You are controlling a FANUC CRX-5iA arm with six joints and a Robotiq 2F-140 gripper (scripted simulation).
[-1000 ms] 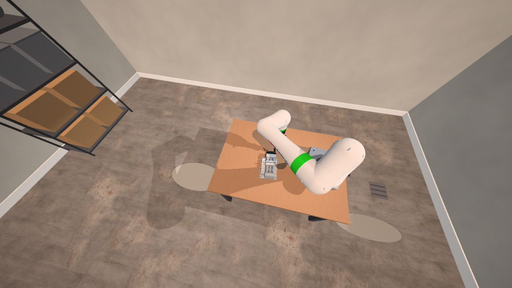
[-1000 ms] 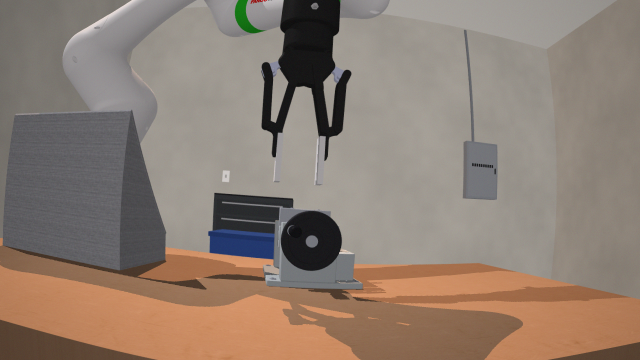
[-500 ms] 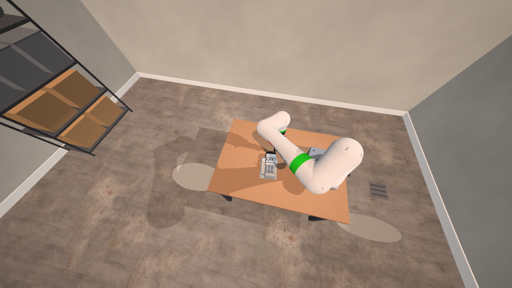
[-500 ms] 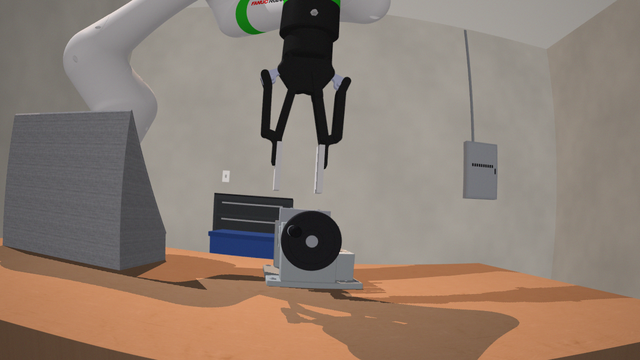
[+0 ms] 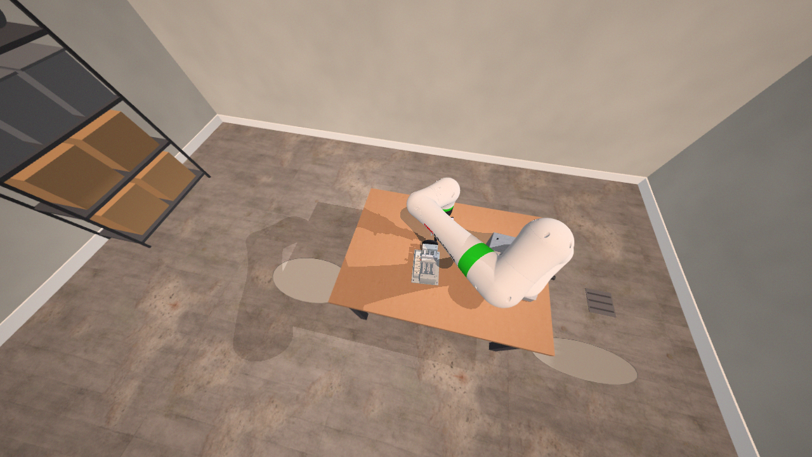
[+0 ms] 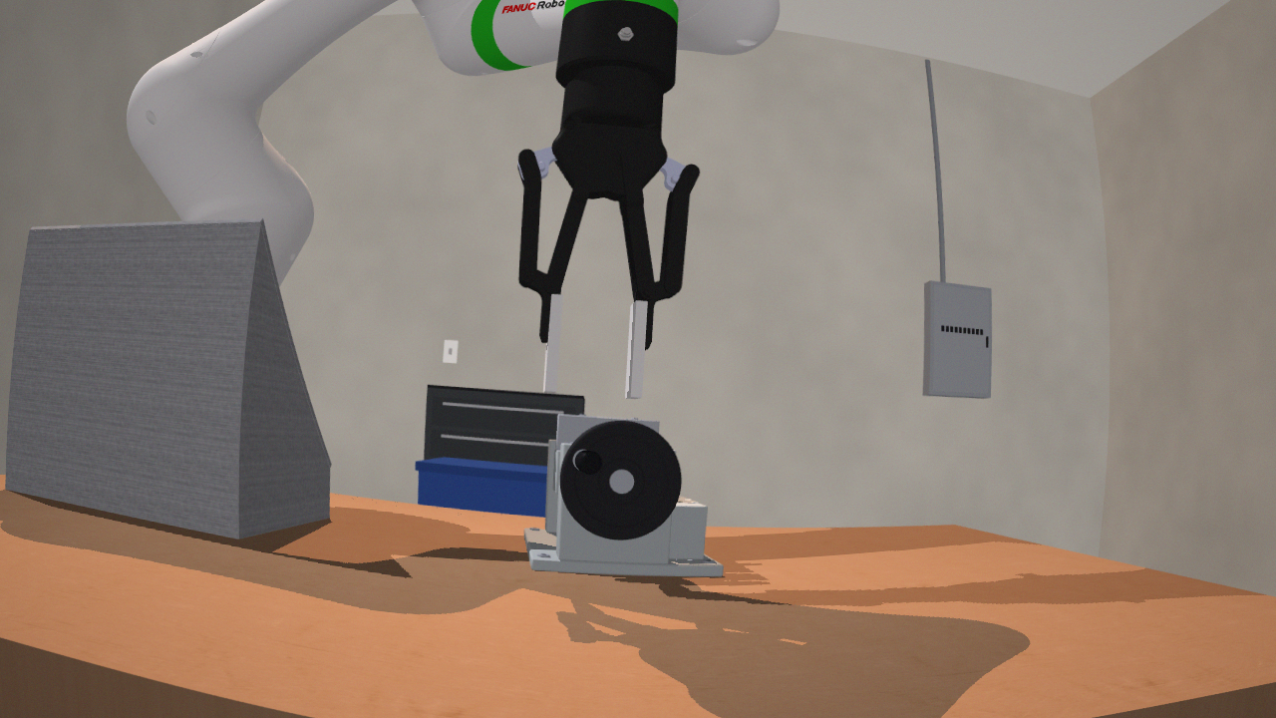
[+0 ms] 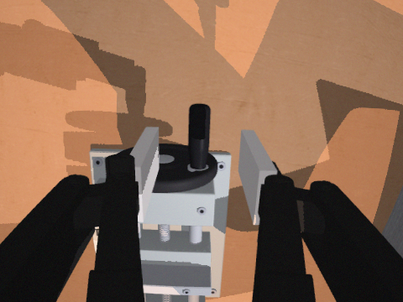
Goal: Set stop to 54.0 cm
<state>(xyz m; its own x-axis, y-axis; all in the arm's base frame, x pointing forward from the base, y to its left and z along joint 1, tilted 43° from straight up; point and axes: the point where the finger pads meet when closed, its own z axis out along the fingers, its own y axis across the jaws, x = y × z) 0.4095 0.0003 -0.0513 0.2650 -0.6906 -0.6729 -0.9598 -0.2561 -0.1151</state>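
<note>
My hand is 8 cm above the black crank knob. Round my hand: sliding stop block 14 cm to the left, 8 cm below; black handwheel 8 cm below, 2 cm to the left.
</note>
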